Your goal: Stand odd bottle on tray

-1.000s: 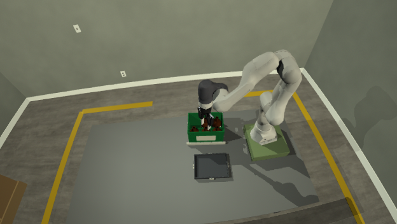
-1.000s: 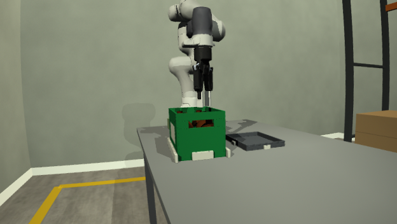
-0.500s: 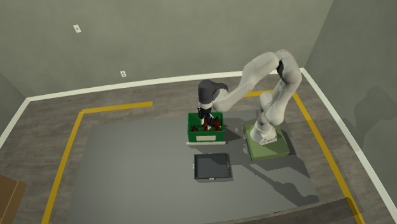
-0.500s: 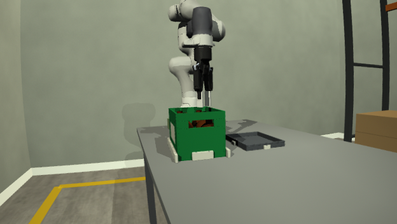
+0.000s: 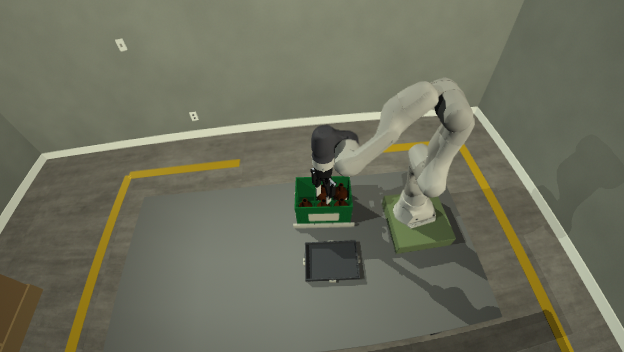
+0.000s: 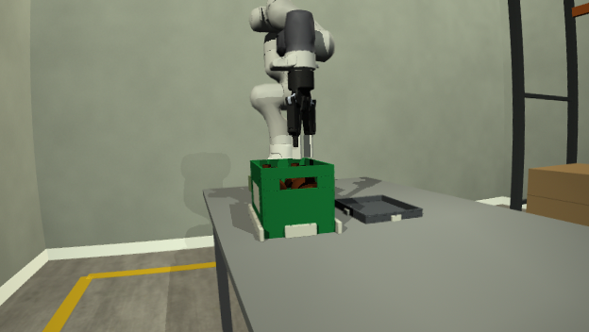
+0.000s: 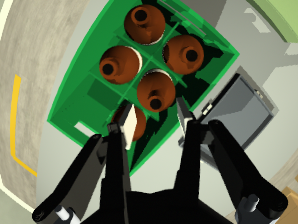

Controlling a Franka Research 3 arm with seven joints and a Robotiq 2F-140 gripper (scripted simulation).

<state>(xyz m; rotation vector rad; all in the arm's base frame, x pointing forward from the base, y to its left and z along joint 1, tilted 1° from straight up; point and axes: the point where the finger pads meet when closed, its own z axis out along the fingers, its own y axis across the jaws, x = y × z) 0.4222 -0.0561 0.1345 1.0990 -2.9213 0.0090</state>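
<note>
Now: the green crate 5 cm to the right of my hand and 13 cm below it. From my hand the other things lie so: dark grey tray (1 cm behind, 24 cm to the left, 20 cm below).
</note>
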